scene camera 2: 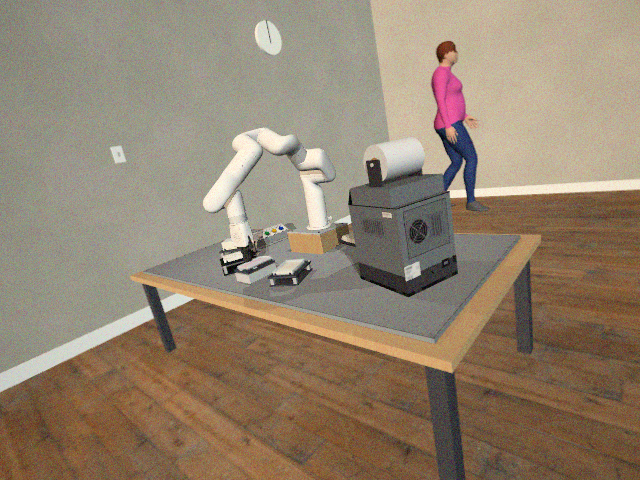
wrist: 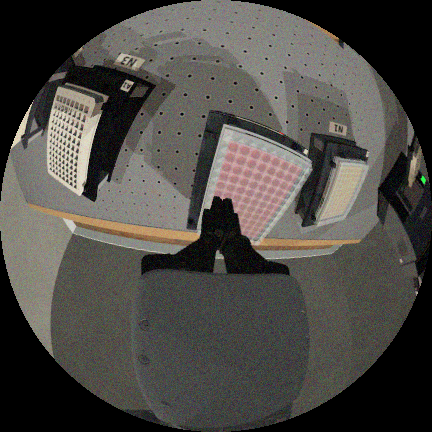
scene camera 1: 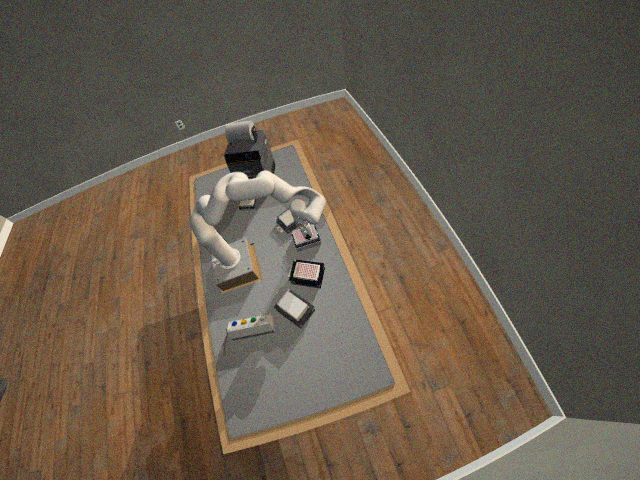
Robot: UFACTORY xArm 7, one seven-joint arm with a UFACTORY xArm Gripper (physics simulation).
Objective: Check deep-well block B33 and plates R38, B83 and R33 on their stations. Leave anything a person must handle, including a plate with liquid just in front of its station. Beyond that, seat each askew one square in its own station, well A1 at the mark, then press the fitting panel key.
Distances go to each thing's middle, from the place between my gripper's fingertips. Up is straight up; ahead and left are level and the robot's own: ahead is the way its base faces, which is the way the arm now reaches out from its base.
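Clear well plate with pink wells [wrist: 261,176]: 10 mm behind my hand, 10 mm below it, 30 mm to the left of it. Shaker station [wrist: 215,119], measured from my hand: 20 mm to the left, 10 mm behind, 40 mm below.
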